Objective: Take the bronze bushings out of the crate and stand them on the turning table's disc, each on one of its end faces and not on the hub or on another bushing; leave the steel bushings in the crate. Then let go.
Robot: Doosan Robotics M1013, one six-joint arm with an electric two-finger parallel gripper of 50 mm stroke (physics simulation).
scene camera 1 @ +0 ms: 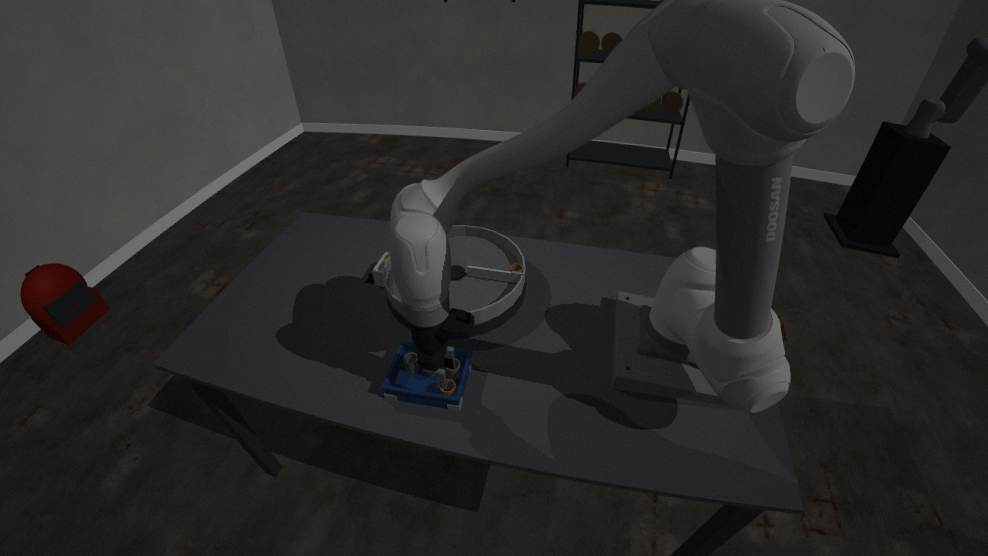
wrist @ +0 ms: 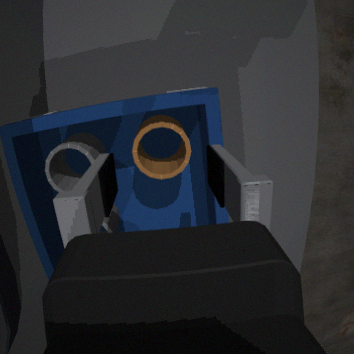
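Pixels of known places: gripper, fingertip midpoint: [scene camera 1: 445,376] [wrist: 160,167]; arm's base, link origin: [scene camera 1: 670,337].
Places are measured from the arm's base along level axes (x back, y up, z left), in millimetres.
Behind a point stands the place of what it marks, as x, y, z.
The blue crate [scene camera 1: 422,397] @(-559, -5, 350) [wrist: 95,113] @(-484, 14, 268) holds an upright bronze bushing [scene camera 1: 447,387] @(-520, -23, 294) [wrist: 161,171] @(-527, 2, 308) near one corner. Steel bushings [scene camera 1: 411,362] [wrist: 64,178] stand in the same crate; one [wrist: 111,223] @(-569, -1, 270) is mostly hidden by the gripper in the wrist view. My gripper [scene camera 1: 445,368] @(-512, 41, 308) [wrist: 160,167] @(-512, 41, 308) is open and empty, low at the crate. In the wrist view its fingers lie on either side of the bronze bushing, with gaps on both sides. The turning table [scene camera 1: 512,298] @(-438, 32, 3) carries a bronze bushing [scene camera 1: 516,268] @(-460, 38, -120) near its rim. The arm hides part of the disc.
A pale bar [scene camera 1: 491,273] @(-523, 42, -73) runs across the disc from near the dark hub [scene camera 1: 456,272] @(-631, 25, -67) toward the rim. A white block [scene camera 1: 379,271] @(-863, 23, -8) is at the turning table's left side. The robot's base plate [scene camera 1: 625,331] @(-123, 10, 21) is on the right of the table.
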